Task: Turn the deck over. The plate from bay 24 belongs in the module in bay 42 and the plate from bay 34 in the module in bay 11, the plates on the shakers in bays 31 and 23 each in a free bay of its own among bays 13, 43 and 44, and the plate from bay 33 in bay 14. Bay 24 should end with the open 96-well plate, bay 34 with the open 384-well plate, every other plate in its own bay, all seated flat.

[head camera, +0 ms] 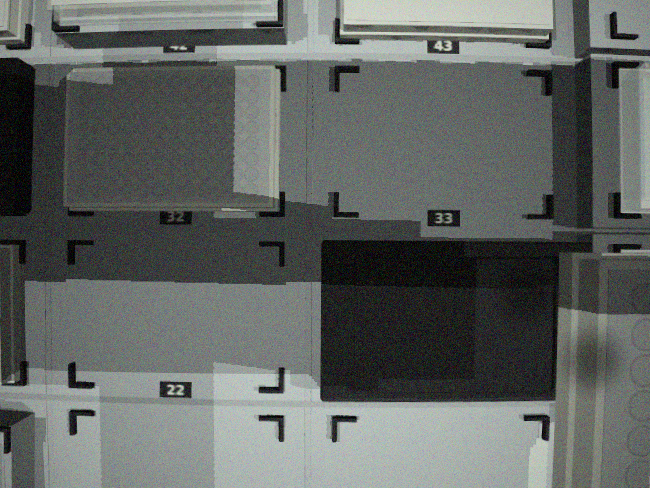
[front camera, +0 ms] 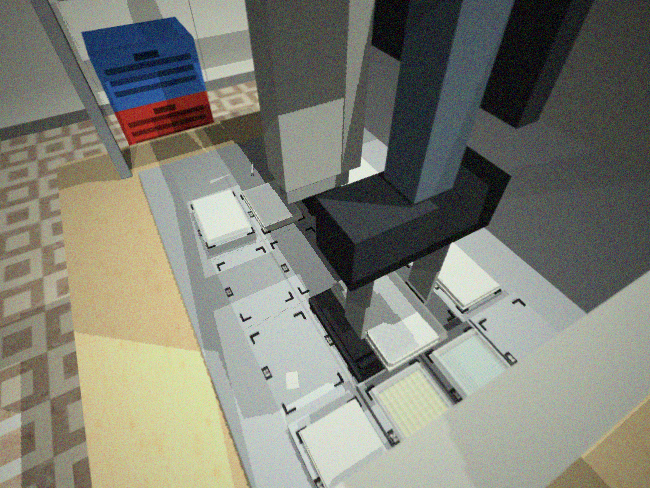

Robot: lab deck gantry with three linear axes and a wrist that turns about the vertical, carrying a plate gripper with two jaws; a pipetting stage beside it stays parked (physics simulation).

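Places are measured from the robot's base along level axes (x right, y back, z down), in centimetres.
Where they show: gripper, fingertip midpoint: (front camera: pixel 386 309); robot's base at its link origin: (front camera: pixel 193 212).
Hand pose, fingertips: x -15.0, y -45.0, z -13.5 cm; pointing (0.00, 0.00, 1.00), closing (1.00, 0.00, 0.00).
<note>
Each offset is from my fingertips to the top centre of the thing. "spot": to the spot under its first point.
My gripper (front camera: pixel 394 318) is shut on a plate with round wells {dx +0.0, dy +0.0, dz -0.7 cm} (front camera: pixel 401 344) (head camera: pixel 624 294), held level above the border of bays 23 and 24. The shaker in bay 23 {dx -0.1, dy +5.4, dz +10.4 cm} (front camera: pixel 338 330) (head camera: pixel 438 320) and the shaker in bay 31 {spot: dx -10.6, dy +31.3, dz +11.7 cm} (head camera: pixel 14 136) bear no visible plate. A white plate {dx -21.4, dy +5.8, dz +12.1 cm} (front camera: pixel 467 278) (head camera: pixel 446 13) sits in bay 43. A yellow gridded plate {dx +0.0, dy -10.6, dz +10.6 cm} (front camera: pixel 412 399) lies in bay 24, a pale blue one {dx -10.7, dy -10.6, dz +10.6 cm} (front camera: pixel 472 362) (head camera: pixel 634 141) in bay 34, a white plate {dx +10.7, dy -10.6, dz +10.6 cm} (front camera: pixel 341 438) in bay 14. A white plate {dx +10.8, dy +38.4, dz +10.2 cm} (front camera: pixel 220 215) tops the bay 11 module. Plated module 42 {spot: dx -16.7, dy +22.3, dz +12.7 cm} (head camera: pixel 173 39) shows partly.
Another plate with round wells {dx -10.7, dy +22.2, dz +12.1 cm} (head camera: pixel 173 136) sits in bay 32, and a plate {dx +0.0, dy +38.6, dz +12.1 cm} (front camera: pixel 267 204) (head camera: pixel 9 315) in bay 21. Bays 12, 13, 22, 33 and 44 bear no plate. The parked pipetting stage (front camera: pixel 309 141) and a blue and red box (front camera: pixel 152 78) stand at the back.
</note>
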